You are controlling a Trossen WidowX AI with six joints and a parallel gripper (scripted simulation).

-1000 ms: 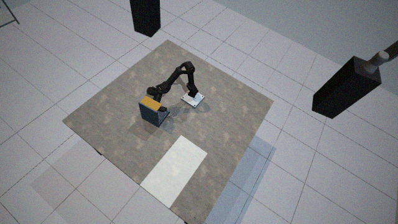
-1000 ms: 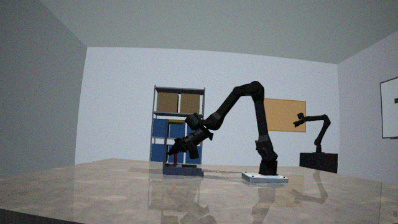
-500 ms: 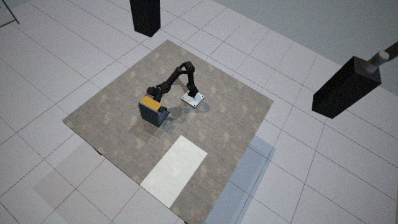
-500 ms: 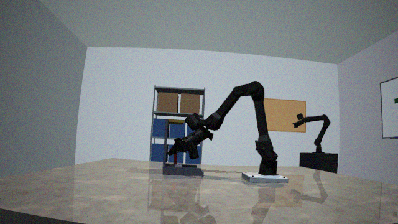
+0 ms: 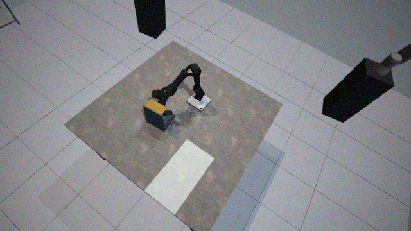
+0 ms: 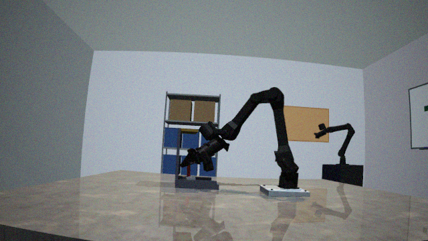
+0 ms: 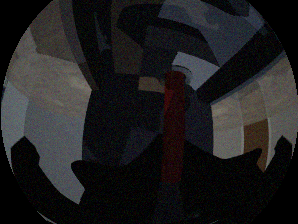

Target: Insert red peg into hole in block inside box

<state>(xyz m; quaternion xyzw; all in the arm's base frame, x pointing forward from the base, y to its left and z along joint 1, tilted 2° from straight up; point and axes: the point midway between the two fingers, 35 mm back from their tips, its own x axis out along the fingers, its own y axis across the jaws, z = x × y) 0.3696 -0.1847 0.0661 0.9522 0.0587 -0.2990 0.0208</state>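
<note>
My gripper tip is now 3 cm past the red peg and 1 cm above it. Round my gripper tip: orange roof (2 cm behind, 15 cm above).
</note>
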